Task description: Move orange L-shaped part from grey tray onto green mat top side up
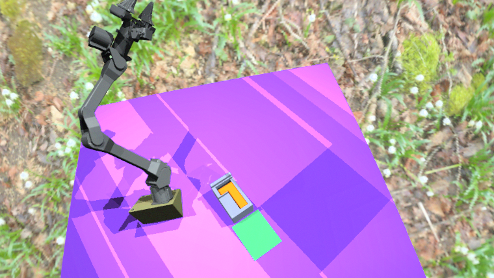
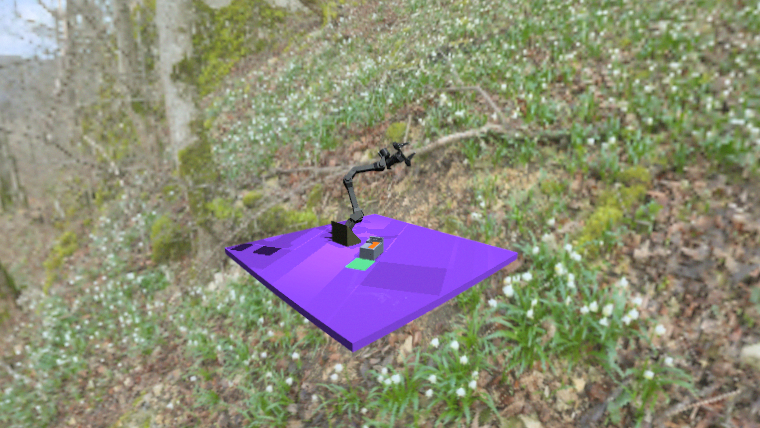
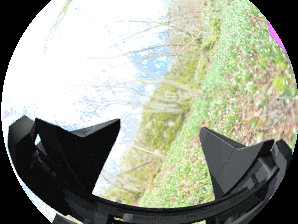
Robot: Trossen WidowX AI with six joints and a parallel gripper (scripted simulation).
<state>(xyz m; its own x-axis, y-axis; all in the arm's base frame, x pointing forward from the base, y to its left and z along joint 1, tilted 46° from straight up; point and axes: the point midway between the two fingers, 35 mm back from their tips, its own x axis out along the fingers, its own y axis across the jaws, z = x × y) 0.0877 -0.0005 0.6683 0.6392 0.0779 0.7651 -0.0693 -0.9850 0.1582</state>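
Right now the orange L-shaped part is 550 mm below my gripper tip, 470 mm to the right of it and 200 mm ahead of it. Also, from my gripper tip: green mat (610 mm to the right, 610 mm below, 290 mm ahead).
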